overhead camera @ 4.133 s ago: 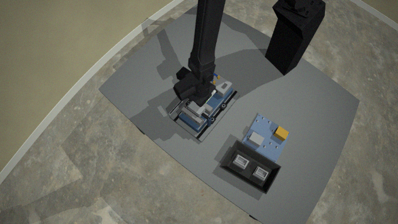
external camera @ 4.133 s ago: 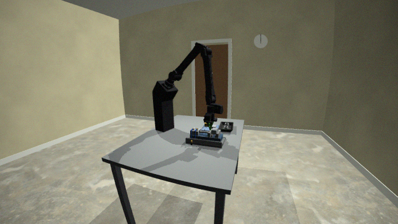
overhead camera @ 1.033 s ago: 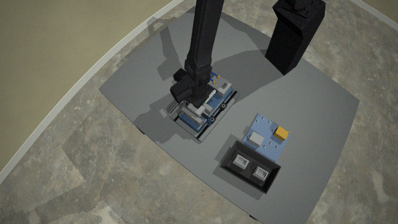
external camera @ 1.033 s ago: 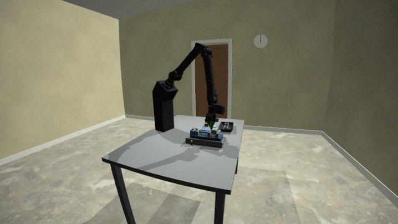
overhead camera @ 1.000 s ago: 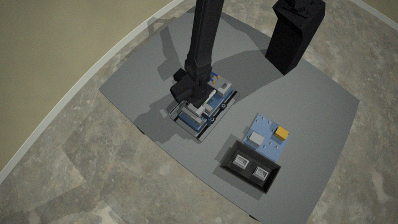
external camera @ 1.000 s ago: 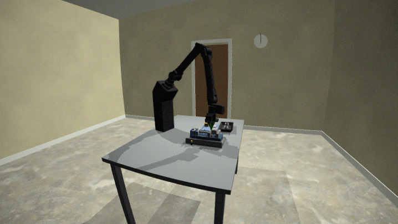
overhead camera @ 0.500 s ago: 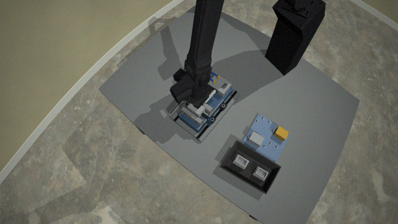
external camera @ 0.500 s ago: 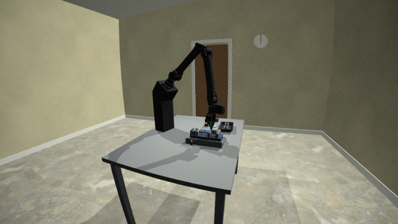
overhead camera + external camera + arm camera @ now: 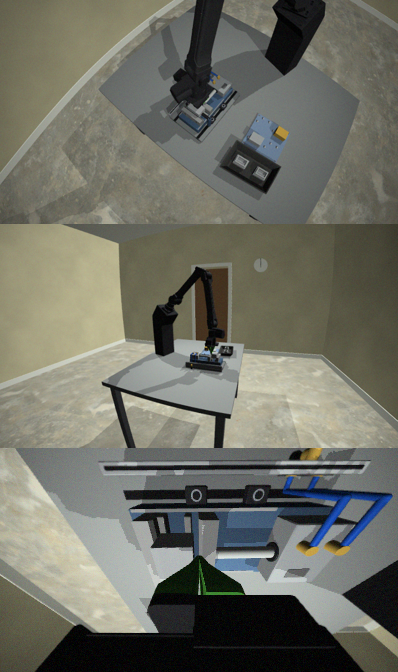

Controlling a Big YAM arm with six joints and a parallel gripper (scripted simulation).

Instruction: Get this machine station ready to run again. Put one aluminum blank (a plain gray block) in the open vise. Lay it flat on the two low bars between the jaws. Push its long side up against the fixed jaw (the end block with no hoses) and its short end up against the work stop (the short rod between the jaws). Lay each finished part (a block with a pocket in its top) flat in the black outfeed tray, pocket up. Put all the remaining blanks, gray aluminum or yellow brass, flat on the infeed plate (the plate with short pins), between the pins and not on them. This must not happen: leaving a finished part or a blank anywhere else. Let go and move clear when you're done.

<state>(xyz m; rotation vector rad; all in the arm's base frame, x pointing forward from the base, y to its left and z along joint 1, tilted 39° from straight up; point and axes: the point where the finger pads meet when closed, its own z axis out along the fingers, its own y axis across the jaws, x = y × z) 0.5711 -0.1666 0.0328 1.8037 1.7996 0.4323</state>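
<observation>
Now: the moving jaw 30 mm below my hand, 10 mm to the left of it and 10 mm behind it. From my hand the other things lie so: blue infeed plate: 330 mm to the left, 110 mm below, 70 mm behind; then fixed jaw: 60 mm ahead, 30 mm below; then white rod: 60 mm behind, 30 mm below, 10 mm to the left.
</observation>
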